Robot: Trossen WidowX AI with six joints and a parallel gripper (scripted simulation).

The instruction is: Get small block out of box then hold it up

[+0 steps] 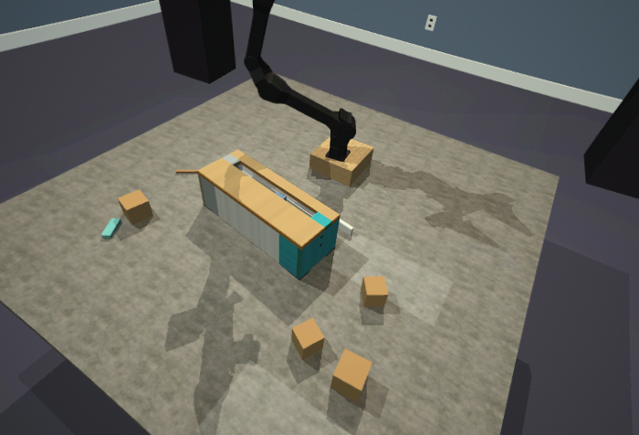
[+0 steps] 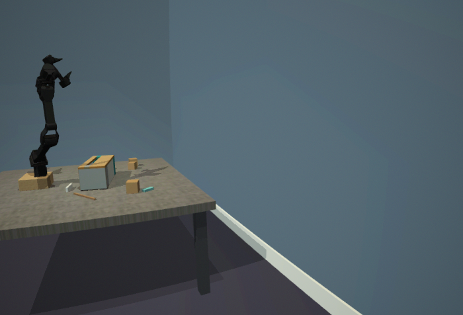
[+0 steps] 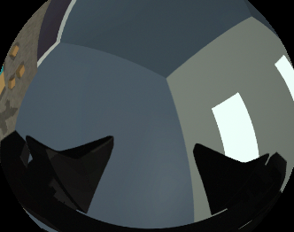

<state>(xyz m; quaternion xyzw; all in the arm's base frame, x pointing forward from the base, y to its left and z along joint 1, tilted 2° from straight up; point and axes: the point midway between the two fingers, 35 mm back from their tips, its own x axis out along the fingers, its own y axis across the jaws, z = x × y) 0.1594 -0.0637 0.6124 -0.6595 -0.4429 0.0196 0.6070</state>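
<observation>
Now: the long box 110 mm ahead of my gripper tip, 20 mm to the left of it and 630 mm below it. Also, from my gripper tip: light-blue block 120 mm ahead, 30 mm to the left, 600 mm below; then thin wooden stick 50 mm ahead, 290 mm to the right, 690 mm below; then teal bar 360 mm ahead, 340 mm to the right, 680 mm below.
</observation>
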